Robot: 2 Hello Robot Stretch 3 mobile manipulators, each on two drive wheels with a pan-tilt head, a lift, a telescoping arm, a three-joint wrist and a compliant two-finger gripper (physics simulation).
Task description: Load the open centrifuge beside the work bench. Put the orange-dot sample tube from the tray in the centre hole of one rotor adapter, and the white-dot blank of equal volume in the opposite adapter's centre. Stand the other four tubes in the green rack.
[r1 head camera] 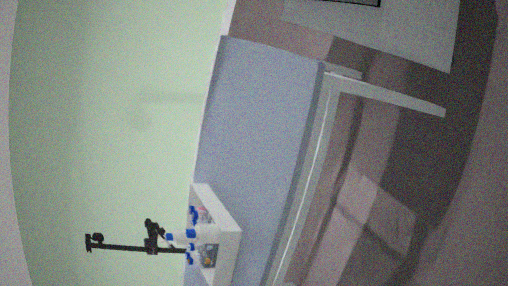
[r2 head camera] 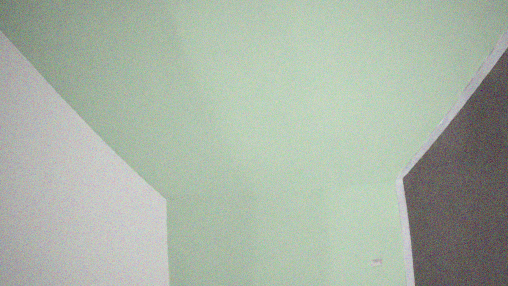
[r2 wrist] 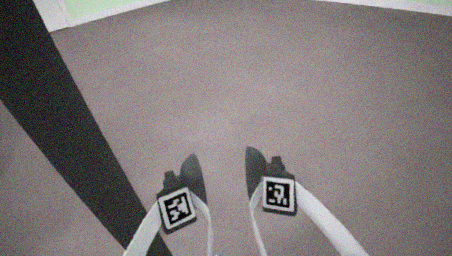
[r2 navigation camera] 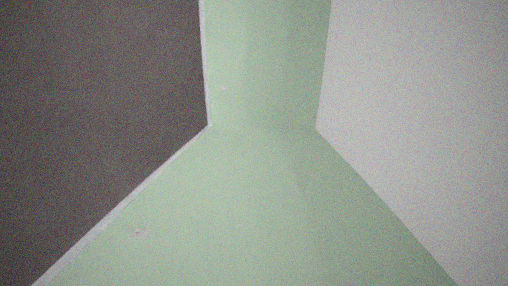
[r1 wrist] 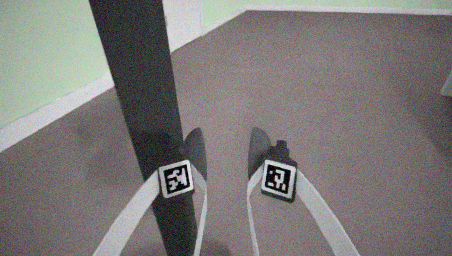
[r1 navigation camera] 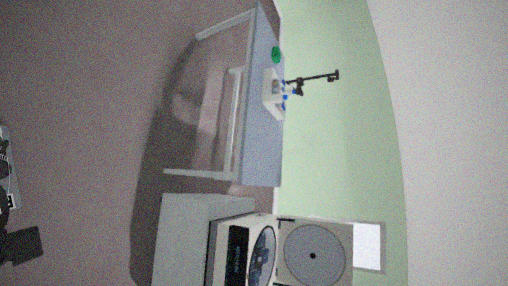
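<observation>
The open centrifuge (r1 navigation camera: 218,250) shows at the bottom of the r1 navigation view, its round lid (r1 navigation camera: 312,240) raised and its rotor (r1 navigation camera: 260,260) visible in the bowl. The work bench (r1 head camera: 255,115) (r1 navigation camera: 262,155) carries a white box-like tray (r1 head camera: 229,227) (r1 navigation camera: 269,95) with small blue-capped things; dot colours are too small to tell. A small green object (r1 navigation camera: 276,54), too blurred to identify surely as the rack, is at the bench's far end. The r1 gripper (r1 wrist: 227,155) is open and empty above the floor. The r2 gripper (r2 wrist: 225,175) is open and empty above the floor.
A grey cabinet (r1 head camera: 400,30) (r1 navigation camera: 180,235) stands beside the bench, under the centrifuge. A black stand (r1 head camera: 125,247) (r1 navigation camera: 315,77) rises by the tray. Dark robot parts (r1 navigation camera: 22,245) show at the left edge. The r2 head and navigation views face green walls (r2 head camera: 280,125) (r2 navigation camera: 240,200).
</observation>
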